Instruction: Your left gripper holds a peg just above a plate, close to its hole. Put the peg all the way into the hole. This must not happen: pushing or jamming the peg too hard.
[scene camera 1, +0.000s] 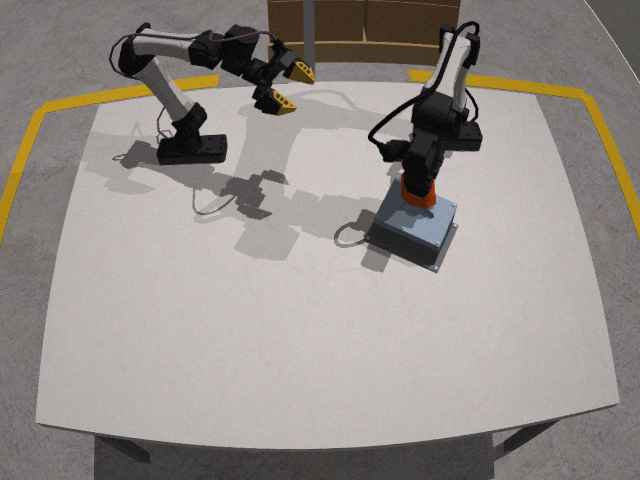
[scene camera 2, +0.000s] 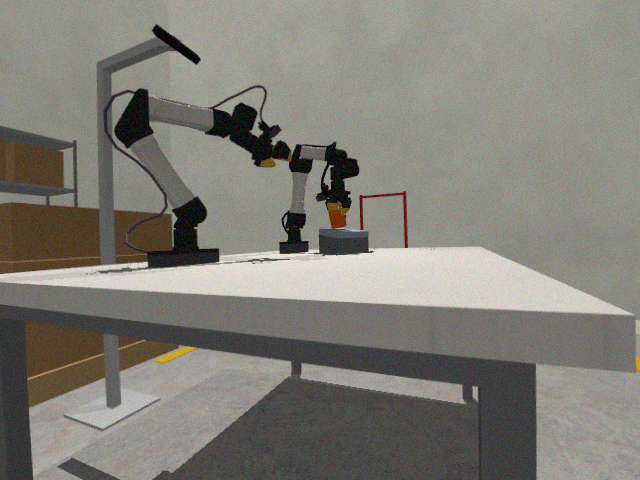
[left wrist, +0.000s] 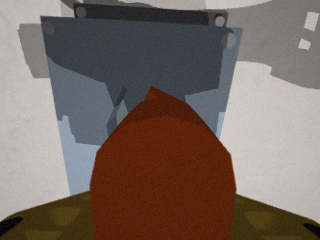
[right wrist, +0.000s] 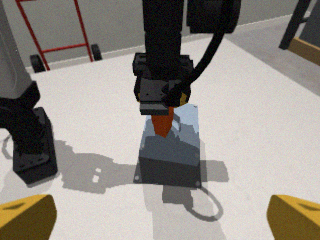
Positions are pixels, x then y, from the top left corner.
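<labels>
A blue-grey plate (scene camera 1: 426, 226) sits 1.35 m from the lens. My left gripper (scene camera 1: 420, 187) is 1.34 m from the lens, while for my right gripper (scene camera 1: 305, 95) I find 1.26 m from the lens.
</labels>
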